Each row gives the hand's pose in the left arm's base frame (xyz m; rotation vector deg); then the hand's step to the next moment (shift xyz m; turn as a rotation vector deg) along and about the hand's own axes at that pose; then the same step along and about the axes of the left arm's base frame.
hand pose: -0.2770 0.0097 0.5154 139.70 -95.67 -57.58
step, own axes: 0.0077 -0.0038 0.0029 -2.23 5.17 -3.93
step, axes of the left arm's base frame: 0.0034 -0.0039 -0.0075 -2.76 -1.62 6.07
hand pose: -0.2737 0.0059 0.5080 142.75 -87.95 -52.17
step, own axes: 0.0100 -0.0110 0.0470 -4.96 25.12 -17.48
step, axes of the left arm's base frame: -0.0126 0.0081 -0.0470 -12.35 -12.42 25.58
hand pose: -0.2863 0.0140 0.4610 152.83 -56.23 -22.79
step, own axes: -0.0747 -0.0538 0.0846 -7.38 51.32 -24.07
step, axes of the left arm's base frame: -0.0523 0.0756 -0.0847 -27.23 -29.01 41.04
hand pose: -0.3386 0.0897 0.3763 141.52 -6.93 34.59
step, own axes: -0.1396 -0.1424 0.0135 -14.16 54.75 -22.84
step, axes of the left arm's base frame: -0.0884 0.1028 -0.1468 -33.54 -32.87 38.92
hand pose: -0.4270 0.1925 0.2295 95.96 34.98 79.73
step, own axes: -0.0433 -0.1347 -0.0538 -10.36 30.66 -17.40
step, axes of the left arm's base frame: -0.0428 0.0511 -0.1359 -23.81 -18.98 20.57
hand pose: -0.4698 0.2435 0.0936 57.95 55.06 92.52
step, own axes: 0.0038 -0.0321 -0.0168 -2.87 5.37 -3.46
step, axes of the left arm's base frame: -0.0063 0.0088 -0.0348 -4.36 -4.39 3.28
